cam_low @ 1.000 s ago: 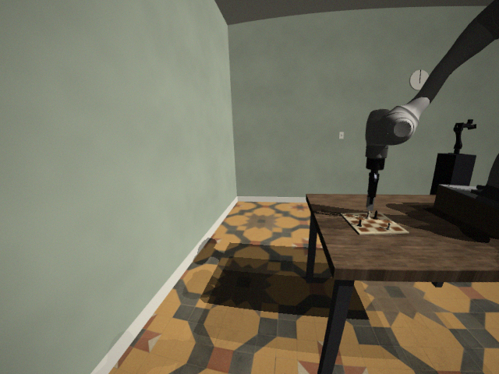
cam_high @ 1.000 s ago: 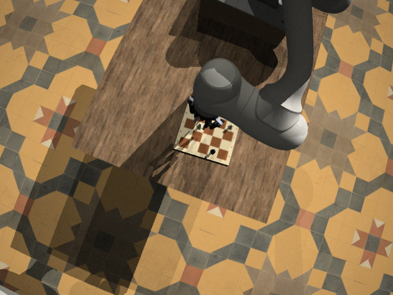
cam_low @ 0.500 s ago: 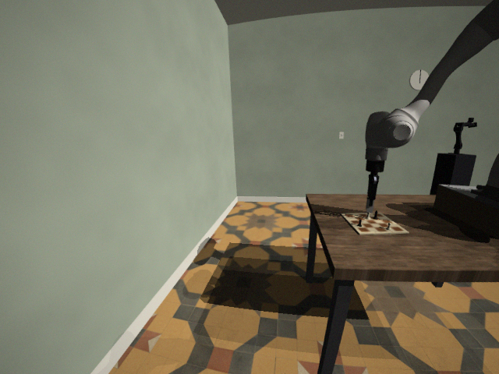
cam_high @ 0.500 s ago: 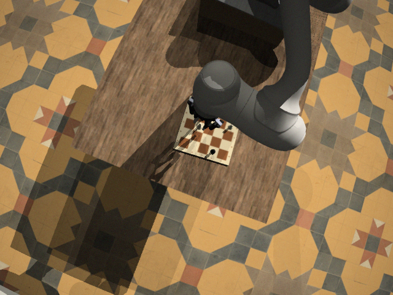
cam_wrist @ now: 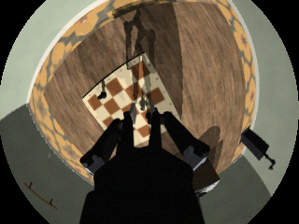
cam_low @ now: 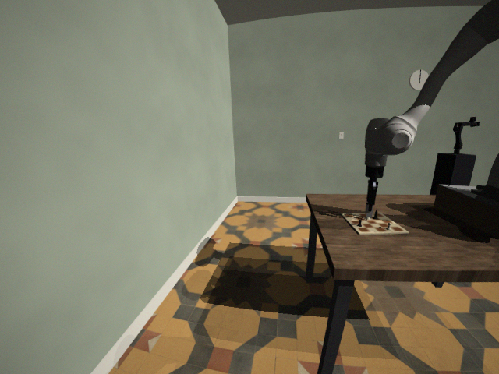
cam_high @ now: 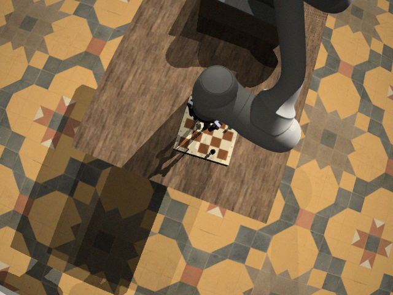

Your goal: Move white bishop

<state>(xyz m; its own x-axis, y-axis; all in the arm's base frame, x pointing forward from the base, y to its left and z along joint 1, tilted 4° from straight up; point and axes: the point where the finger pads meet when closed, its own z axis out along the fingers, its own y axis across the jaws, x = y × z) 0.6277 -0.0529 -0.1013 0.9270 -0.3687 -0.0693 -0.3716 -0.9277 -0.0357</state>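
My gripper is now 3 cm above the white bishop. The rest, counted from my hand: chessboard (4 cm to the left, 5 cm below); then black piece (8 cm ahead, 8 cm to the left, 3 cm below).
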